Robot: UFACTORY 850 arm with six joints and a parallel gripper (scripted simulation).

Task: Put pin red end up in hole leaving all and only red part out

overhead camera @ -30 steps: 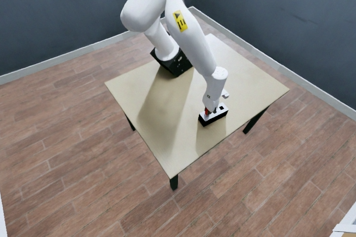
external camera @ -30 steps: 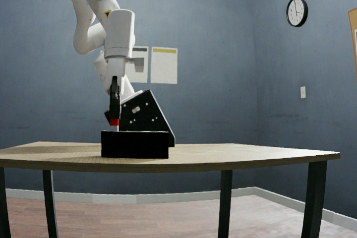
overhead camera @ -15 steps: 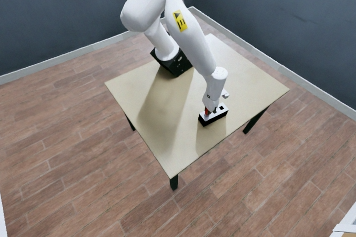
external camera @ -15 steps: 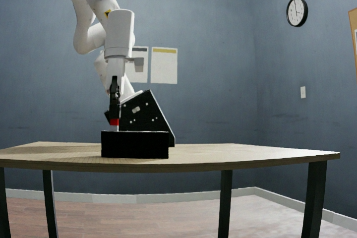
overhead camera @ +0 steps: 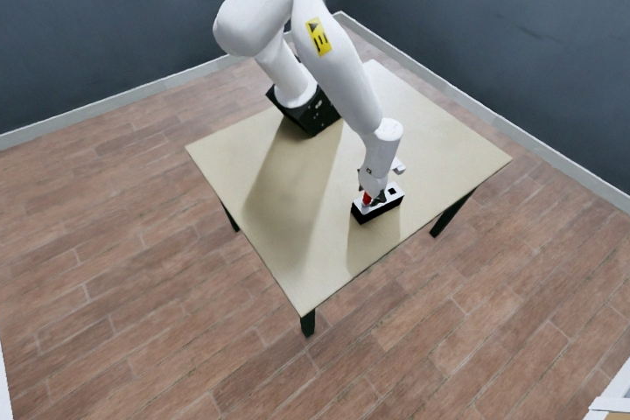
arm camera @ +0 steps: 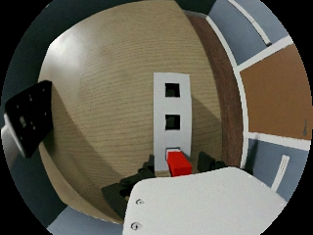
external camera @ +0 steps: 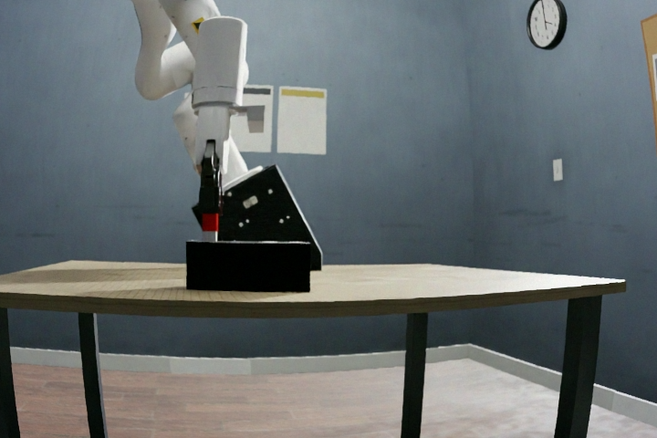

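My hand is 1 cm above the pin. Also, from my hand: black block 2 cm ahead, 6 cm to the left, 9 cm below.
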